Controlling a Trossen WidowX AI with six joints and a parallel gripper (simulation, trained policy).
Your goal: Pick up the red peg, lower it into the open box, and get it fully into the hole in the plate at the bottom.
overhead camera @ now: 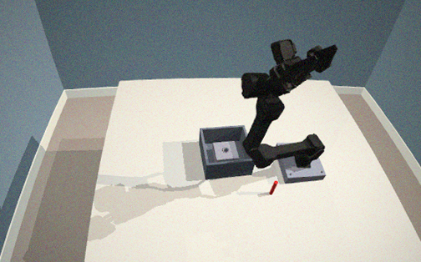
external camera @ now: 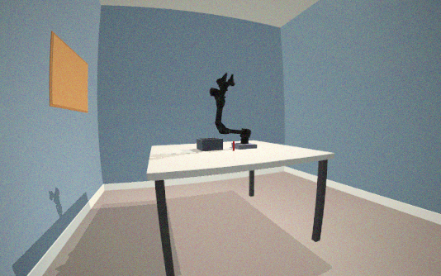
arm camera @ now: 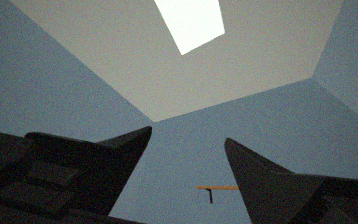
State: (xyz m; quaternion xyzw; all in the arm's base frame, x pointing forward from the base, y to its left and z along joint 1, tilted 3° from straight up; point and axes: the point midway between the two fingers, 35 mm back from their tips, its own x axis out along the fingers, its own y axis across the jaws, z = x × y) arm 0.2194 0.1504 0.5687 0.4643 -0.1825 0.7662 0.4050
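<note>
My gripper tip is now 61 cm above the red peg, 5 cm to the left of it and 3 cm past it. The rest, counted from my gripper tip: plate (60 cm below, 22 cm to the right, 14 cm ahead); then box (62 cm below, 22 cm to the right, 14 cm ahead).
</note>
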